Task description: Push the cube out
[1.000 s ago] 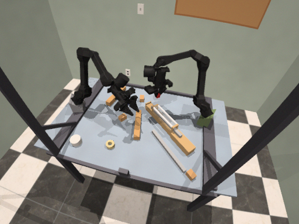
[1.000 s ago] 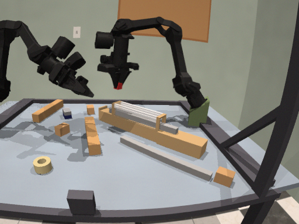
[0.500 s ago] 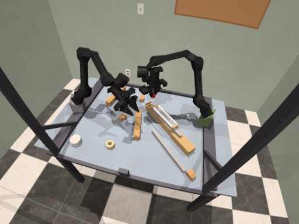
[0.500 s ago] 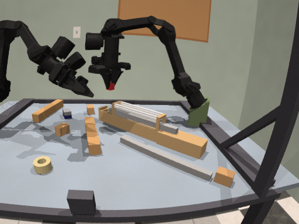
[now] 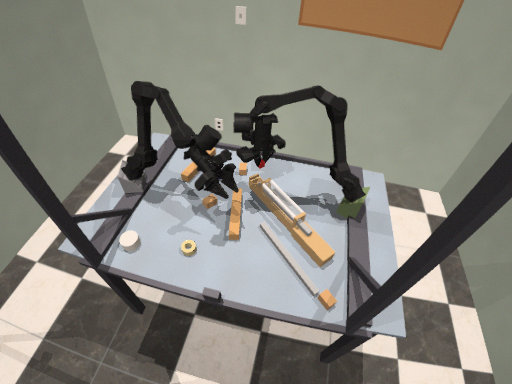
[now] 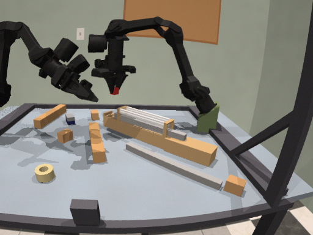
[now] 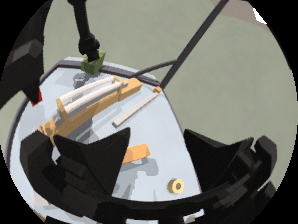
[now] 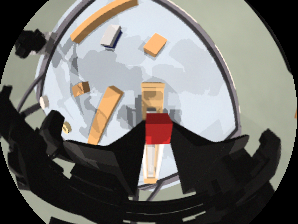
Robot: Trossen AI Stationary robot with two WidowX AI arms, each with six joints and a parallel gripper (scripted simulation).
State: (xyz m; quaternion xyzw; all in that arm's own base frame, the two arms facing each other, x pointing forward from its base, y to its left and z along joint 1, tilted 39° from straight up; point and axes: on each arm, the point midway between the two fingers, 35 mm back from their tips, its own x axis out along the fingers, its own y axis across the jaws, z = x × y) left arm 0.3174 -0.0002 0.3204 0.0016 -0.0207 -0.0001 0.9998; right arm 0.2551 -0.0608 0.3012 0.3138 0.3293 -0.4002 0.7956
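My right hand is 3 cm above the red cube. Also, from my right hand: blue-and-white cube 6 cm ahead, 19 cm to the left, 16 cm below; wooden channel 12 cm behind, 10 cm to the right, 12 cm below; long grey bar 31 cm behind, 13 cm to the right, 16 cm below.
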